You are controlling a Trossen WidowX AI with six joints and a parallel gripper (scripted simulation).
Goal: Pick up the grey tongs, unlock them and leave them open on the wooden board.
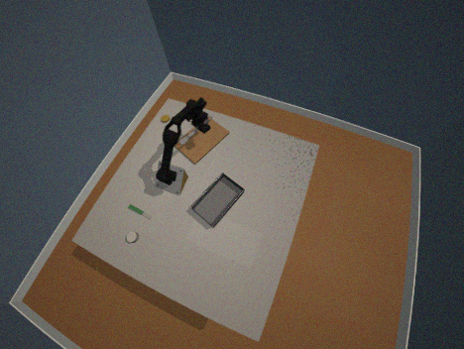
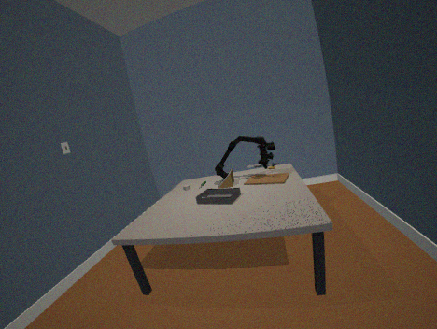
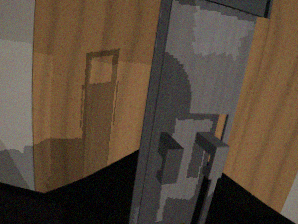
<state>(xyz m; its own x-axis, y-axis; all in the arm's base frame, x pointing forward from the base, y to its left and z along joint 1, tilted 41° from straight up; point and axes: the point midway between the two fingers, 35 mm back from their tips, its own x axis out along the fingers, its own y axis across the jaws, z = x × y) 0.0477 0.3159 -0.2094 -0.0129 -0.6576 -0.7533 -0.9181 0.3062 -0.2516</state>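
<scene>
Now: gripper tip 1 cm to the left of the wooden board and 9 cm above it. Also, from my gripper tip: roasting tin (29 cm ahead, 42 cm to the right, 7 cm below); yellow disc (37 cm behind, 9 cm to the left, 9 cm below); yellow slider (1 cm to the right, 4 cm above).
</scene>
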